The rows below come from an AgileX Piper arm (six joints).
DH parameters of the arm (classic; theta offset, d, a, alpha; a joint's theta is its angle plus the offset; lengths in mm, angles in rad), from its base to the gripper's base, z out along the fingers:
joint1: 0 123 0 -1.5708
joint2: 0.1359 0 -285.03 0
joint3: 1.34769 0 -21.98 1.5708
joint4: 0 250.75 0 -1.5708
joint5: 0 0 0 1.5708
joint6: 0 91 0 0
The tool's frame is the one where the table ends.
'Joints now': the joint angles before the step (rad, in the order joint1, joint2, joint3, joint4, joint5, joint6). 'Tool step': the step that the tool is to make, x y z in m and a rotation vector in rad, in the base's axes. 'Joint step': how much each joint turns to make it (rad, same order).
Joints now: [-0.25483 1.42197 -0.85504 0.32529 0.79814 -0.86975]
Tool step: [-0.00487 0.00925 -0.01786 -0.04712 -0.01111 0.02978]
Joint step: [0.04748 0.00001 0.07728 -0.03446 -0.10540 0.00755]
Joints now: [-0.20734 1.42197 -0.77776 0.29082 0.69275 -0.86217]
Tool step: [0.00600 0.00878 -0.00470 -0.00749 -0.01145 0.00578]
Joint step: [0.04495 0.02082 0.00168 -0.01433 -0.04376 0.03953]
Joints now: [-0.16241 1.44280 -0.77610 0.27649 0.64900 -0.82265]
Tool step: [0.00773 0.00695 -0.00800 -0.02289 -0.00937 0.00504]
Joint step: [0.04229 0.03541 0.00036 -0.03744 -0.05760 0.05004]
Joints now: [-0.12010 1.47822 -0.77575 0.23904 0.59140 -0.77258]
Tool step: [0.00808 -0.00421 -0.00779 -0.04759 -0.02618 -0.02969]
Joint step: [0.00639 0.03639 0.00000 -0.08042 -0.07756 0.07763]
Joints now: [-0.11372 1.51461 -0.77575 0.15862 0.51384 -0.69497]
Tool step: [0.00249 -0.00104 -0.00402 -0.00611 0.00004 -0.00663]
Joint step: [-0.00002 0.01691 0.00001 -0.01192 -0.01873 0.01277]
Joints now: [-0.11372 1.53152 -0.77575 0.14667 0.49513 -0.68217]
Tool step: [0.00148 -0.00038 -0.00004 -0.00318 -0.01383 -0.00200]
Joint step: [-0.00002 0.00230 0.00002 -0.00024 -0.01661 0.00025]
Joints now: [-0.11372 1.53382 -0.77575 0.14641 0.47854 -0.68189]
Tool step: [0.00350 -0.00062 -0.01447 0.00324 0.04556 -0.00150]
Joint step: [-0.00001 0.05304 0.00000 -0.00307 -0.00768 0.00284]
